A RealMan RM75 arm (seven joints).
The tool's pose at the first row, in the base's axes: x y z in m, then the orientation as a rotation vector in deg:
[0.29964, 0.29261, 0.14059, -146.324, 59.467, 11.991]
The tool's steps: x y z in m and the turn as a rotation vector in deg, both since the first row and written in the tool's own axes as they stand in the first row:
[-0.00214, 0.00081, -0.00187, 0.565, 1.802, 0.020]
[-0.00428, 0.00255, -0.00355, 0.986, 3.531, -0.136]
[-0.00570, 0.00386, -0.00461, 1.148, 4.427, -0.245]
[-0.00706, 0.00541, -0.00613, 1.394, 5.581, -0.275]
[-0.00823, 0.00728, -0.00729, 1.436, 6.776, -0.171]
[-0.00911, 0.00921, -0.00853, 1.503, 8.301, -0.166]
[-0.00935, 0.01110, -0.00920, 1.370, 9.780, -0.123]
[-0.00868, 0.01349, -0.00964, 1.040, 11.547, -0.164]
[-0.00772, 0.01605, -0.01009, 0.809, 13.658, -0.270]
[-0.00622, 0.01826, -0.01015, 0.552, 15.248, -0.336]
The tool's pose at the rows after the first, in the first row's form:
[0.29753, 0.29271, 0.14266, -146.442, 60.063, 9.408]
[0.29478, 0.29228, 0.14429, -146.713, 60.414, 6.943]
[0.29285, 0.29191, 0.14528, -146.905, 60.563, 5.686]
[0.29079, 0.29116, 0.14661, -147.055, 60.888, 4.072]
[0.28864, 0.29022, 0.14746, -147.328, 61.431, 2.547]
[0.28666, 0.28903, 0.14829, -147.705, 61.950, 0.550]
[0.28517, 0.28767, 0.14843, -148.216, 62.529, -1.284]
[0.28398, 0.28550, 0.14797, -149.004, 63.123, -3.427]
[0.28288, 0.28302, 0.14739, -149.786, 63.717, -6.112]
[0.28242, 0.28058, 0.14641, -150.422, 64.190, -8.105]

